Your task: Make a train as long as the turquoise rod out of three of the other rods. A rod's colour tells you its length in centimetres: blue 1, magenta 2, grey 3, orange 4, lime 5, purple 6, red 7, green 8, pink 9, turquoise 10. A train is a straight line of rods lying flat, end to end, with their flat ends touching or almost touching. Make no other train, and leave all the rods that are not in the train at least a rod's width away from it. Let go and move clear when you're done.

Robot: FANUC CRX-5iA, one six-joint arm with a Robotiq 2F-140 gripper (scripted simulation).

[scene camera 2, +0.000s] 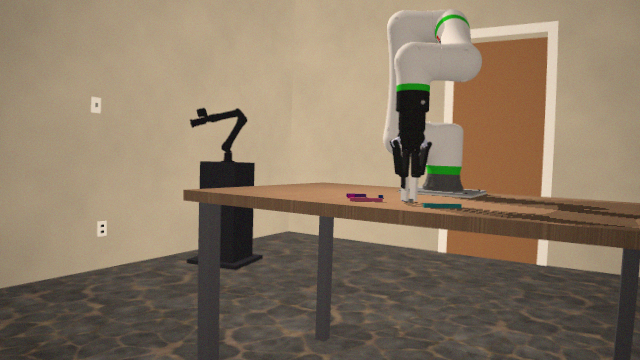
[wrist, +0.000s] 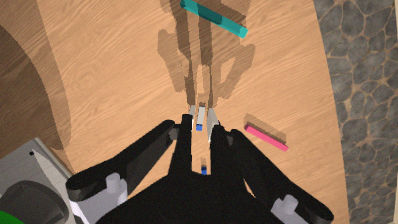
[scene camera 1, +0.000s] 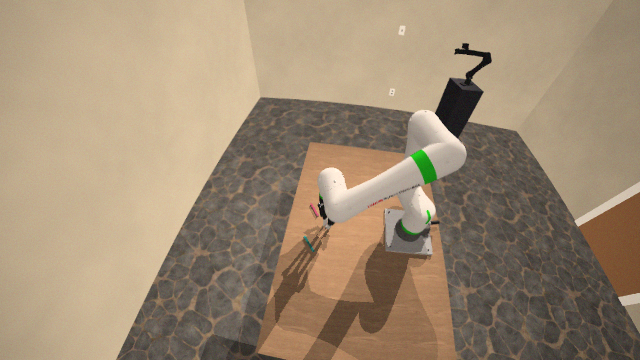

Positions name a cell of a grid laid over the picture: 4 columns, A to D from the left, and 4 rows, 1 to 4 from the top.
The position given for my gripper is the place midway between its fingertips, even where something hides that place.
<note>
I see my gripper (scene camera 2: C3).
My gripper shows as well in the wrist view (wrist: C3).
</note>
